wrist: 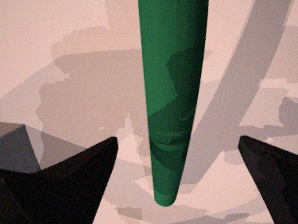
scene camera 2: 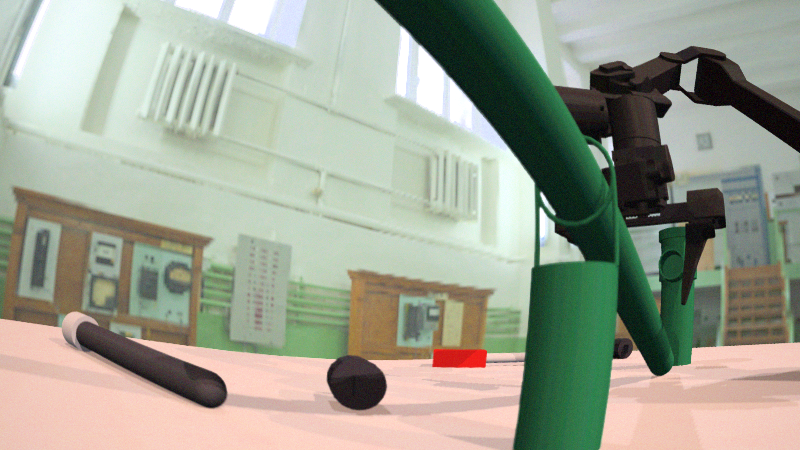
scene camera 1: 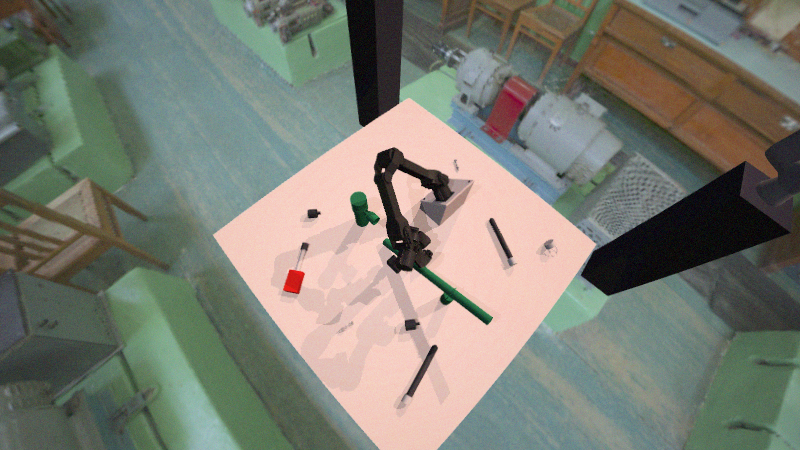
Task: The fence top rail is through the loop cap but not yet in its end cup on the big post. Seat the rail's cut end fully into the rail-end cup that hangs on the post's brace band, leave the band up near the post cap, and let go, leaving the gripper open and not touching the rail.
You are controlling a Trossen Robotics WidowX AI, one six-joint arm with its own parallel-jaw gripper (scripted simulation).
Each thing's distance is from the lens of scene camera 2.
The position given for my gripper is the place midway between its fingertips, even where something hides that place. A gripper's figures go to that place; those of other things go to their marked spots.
my gripper (scene camera 2: 641, 307): 0.46 m
green top rail (scene camera 2: 484, 55): 0.17 m
